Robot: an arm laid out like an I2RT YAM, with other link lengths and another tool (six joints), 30 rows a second.
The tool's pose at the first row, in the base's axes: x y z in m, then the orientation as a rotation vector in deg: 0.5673 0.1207 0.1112 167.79 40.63 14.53
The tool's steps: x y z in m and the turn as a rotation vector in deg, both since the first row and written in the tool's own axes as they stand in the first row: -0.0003 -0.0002 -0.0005 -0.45 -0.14 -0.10; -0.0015 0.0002 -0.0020 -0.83 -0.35 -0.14; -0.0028 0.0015 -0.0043 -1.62 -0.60 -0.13; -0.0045 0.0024 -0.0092 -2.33 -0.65 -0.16; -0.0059 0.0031 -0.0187 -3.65 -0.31 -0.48; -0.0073 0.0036 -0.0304 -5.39 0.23 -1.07; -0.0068 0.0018 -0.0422 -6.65 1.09 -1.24; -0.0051 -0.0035 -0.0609 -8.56 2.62 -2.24; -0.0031 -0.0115 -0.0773 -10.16 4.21 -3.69; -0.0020 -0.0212 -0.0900 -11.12 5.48 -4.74; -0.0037 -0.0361 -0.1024 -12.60 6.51 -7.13
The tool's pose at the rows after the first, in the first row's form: 0.5669 0.1208 0.1116 167.31 40.60 14.44; 0.5657 0.1200 0.1130 166.92 40.51 14.23; 0.5647 0.1184 0.1153 166.16 40.19 14.09; 0.5627 0.1172 0.1200 165.47 39.99 14.21; 0.5600 0.1166 0.1292 164.12 40.06 15.03; 0.5567 0.1164 0.1405 162.26 40.38 16.22; 0.5541 0.1191 0.1519 161.05 40.31 17.76; 0.5497 0.1260 0.1696 158.88 41.24 20.32; 0.5448 0.1352 0.1847 156.76 42.87 22.80; 0.5391 0.1452 0.1958 155.38 44.11 24.69; 0.5287 0.1585 0.2054 152.86 46.91 26.19
